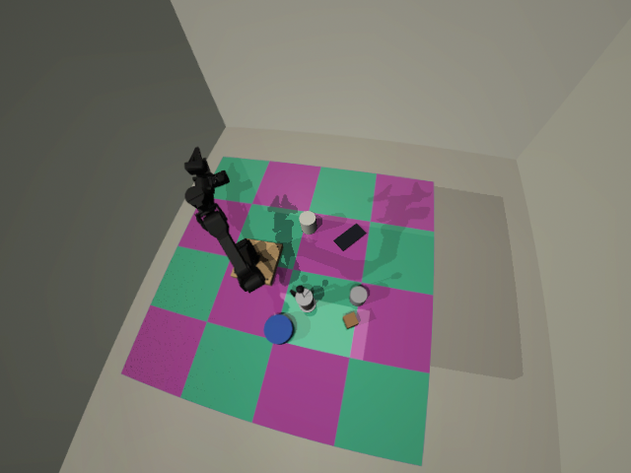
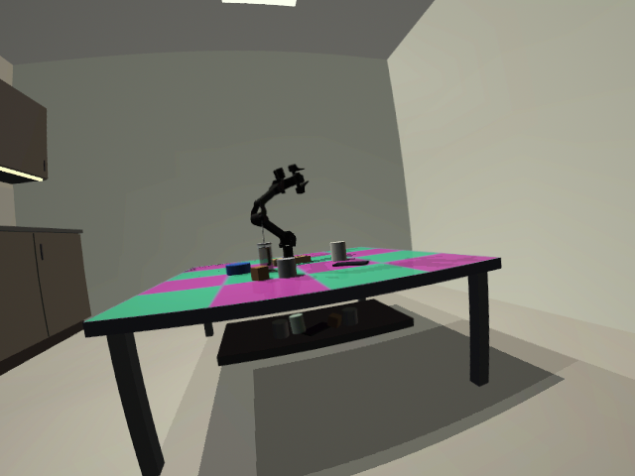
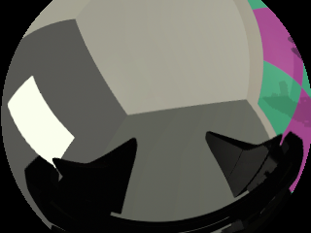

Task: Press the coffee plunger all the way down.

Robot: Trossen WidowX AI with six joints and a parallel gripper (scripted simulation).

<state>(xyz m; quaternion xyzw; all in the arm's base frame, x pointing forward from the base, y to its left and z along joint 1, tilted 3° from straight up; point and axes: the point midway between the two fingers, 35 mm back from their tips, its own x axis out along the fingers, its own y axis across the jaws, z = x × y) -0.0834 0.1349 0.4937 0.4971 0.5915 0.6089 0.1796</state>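
Right now my gripper tip is 43 cm short of the coffee press, 26 cm to the left of it and 40 cm above it. Round my gripper tip: white-topped cylinder (31 cm ahead, 10 cm to the left, 48 cm below); blue disc (38 cm ahead, 41 cm to the right, 51 cm below).
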